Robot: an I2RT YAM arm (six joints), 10 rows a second.
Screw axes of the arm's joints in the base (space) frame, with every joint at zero. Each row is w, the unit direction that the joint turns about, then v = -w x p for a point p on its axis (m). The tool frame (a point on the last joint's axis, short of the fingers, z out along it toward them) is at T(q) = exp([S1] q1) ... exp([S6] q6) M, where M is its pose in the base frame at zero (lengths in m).
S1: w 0 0 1 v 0 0 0
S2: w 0 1 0 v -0.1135 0 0.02
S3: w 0 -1 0 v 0.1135 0 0.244
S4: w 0 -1 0 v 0.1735 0 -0.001
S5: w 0 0 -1 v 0 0.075 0
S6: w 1 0 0 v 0 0.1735 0
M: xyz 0.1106 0 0.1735 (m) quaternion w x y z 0.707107 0 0.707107 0
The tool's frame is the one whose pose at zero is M.
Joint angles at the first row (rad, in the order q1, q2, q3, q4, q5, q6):
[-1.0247, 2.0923, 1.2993, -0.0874, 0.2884, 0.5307]
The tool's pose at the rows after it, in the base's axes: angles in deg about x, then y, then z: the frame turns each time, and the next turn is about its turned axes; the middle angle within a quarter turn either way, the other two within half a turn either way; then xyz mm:
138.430 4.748 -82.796 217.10 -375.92 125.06
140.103 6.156 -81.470 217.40 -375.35 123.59
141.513 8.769 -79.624 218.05 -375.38 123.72
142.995 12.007 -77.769 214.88 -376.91 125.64
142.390 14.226 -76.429 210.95 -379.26 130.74
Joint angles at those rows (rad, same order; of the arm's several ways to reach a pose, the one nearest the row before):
[-1.0247, 2.0924, 1.2947, -0.0890, 0.2762, 0.5415]
[-1.0262, 2.0954, 1.2993, -0.1073, 0.2410, 0.5705]
[-1.0293, 2.0954, 1.3023, -0.1135, 0.1875, 0.6043]
[-1.0431, 2.0893, 1.3024, -0.1181, 0.1170, 0.6304]
[-1.0569, 2.0756, 1.2962, -0.0998, 0.0769, 0.6381]

